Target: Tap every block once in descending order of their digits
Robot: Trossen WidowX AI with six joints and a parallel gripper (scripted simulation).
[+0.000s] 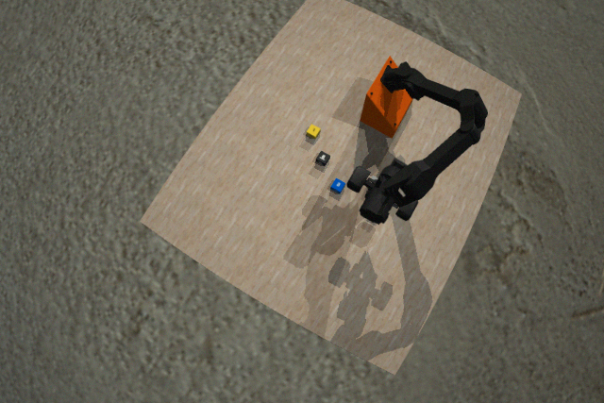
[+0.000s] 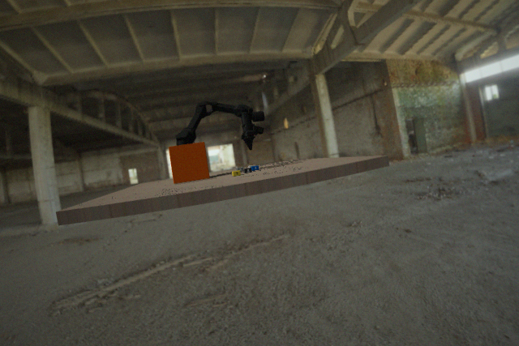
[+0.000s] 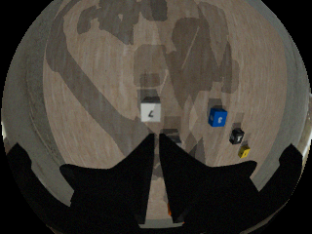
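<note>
The black block lies 90 mm behind my gripper tip, 200 mm to the right of it and 100 mm below it. Also, from my gripper tip: blue block (30 mm behind, 130 mm to the right, 100 mm below); white block (10 mm behind, 10 mm to the left, 100 mm below); grey block (90 mm behind, 30 mm to the right, 100 mm below).
</note>
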